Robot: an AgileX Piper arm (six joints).
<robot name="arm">
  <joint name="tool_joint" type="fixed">
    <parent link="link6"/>
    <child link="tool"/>
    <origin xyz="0 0 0" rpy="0 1.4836 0"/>
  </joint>
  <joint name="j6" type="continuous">
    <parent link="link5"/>
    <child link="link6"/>
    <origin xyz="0.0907 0 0.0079" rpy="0 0 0"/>
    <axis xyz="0.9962 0 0.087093"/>
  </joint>
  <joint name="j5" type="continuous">
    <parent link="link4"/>
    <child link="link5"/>
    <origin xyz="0 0 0" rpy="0 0 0"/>
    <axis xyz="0 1 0"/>
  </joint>
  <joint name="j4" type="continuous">
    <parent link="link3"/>
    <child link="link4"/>
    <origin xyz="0.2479 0 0.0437" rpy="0 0 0"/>
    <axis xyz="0.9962 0 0.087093"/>
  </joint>
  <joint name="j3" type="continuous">
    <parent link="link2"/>
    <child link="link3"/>
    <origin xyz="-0.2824 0 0.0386" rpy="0 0 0"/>
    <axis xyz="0 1 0"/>
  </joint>
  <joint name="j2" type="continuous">
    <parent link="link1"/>
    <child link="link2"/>
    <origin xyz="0 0 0" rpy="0 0 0"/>
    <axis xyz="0 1 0"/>
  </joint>
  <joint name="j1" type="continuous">
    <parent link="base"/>
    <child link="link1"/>
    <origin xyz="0 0 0.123" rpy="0 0 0"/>
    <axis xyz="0 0 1"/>
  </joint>
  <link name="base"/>
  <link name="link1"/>
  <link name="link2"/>
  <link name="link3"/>
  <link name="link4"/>
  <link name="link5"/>
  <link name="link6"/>
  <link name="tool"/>
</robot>
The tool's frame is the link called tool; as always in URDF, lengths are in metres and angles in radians. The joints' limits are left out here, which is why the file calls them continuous.
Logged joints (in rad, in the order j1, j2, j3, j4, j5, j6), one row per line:
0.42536, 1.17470, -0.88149, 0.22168, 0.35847, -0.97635
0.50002, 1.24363, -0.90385, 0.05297, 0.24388, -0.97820
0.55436, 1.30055, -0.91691, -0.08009, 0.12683, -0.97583
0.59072, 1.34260, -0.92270, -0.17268, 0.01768, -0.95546
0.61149, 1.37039, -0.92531, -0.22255, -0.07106, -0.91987
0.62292, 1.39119, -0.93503, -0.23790, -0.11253, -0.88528
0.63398, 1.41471, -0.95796, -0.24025, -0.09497, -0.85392
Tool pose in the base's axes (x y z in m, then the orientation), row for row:
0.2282, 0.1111, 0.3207, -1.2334, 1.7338, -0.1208
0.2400, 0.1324, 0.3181, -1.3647, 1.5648, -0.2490
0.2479, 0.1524, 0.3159, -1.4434, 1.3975, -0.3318
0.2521, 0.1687, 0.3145, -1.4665, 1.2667, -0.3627
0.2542, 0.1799, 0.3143, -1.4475, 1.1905, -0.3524
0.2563, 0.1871, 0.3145, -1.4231, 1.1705, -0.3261
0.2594, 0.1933, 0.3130, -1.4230, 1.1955, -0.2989
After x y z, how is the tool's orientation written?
As a rotation vector, in radians.
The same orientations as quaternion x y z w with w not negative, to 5 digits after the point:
-0.50644, 0.71191, -0.04960, 0.48399
-0.56464, 0.64743, -0.10302, 0.50139
-0.60332, 0.58413, -0.13869, 0.52494
-0.62014, 0.53565, -0.15338, 0.55225
-0.61896, 0.50906, -0.15069, 0.57882
-0.61218, 0.50352, -0.14028, 0.59331
-0.61101, 0.51332, -0.12834, 0.58881

